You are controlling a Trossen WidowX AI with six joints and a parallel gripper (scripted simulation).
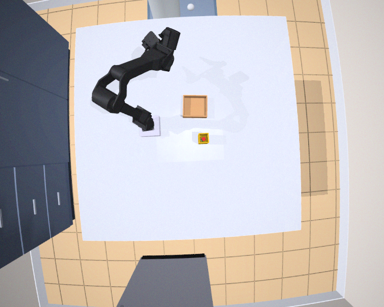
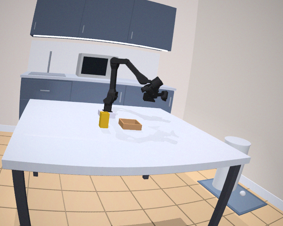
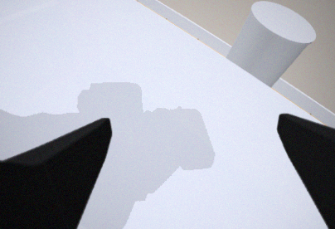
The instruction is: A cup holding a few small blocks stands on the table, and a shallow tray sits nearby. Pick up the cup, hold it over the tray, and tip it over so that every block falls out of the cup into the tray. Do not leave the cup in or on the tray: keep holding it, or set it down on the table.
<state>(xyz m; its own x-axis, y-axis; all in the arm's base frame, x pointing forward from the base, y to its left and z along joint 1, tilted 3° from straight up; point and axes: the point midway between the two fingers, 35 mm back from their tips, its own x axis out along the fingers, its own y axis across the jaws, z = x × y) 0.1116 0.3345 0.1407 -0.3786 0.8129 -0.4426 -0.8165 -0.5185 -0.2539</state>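
My gripper tip is now 48 cm to the left of the red block, 19 cm short of it and 11 cm above it. Round my gripper tip: yellow square cup (48 cm to the right, 19 cm ahead, 13 cm below).
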